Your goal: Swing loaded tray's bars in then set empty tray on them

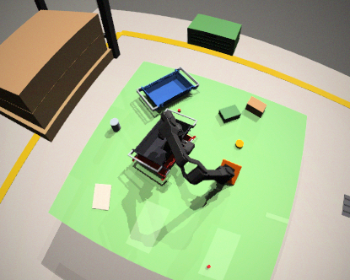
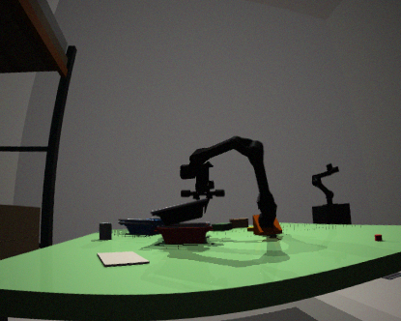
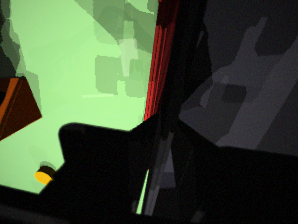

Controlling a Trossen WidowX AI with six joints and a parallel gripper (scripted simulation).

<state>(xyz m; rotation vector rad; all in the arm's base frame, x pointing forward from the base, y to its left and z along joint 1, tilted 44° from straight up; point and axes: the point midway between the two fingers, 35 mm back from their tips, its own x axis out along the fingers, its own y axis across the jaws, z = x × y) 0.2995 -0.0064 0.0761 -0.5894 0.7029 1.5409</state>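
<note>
Right now my gripper tip is 80 mm short of the black tray and 10 mm below it. From my gripper tip the other things lie so: yellow disc 280 mm behind, 260 mm to the right, 100 mm below; grey cylinder 430 mm ahead, 80 mm below, 20 mm to the left; green block 420 mm to the right, 130 mm behind, 90 mm below.
</note>
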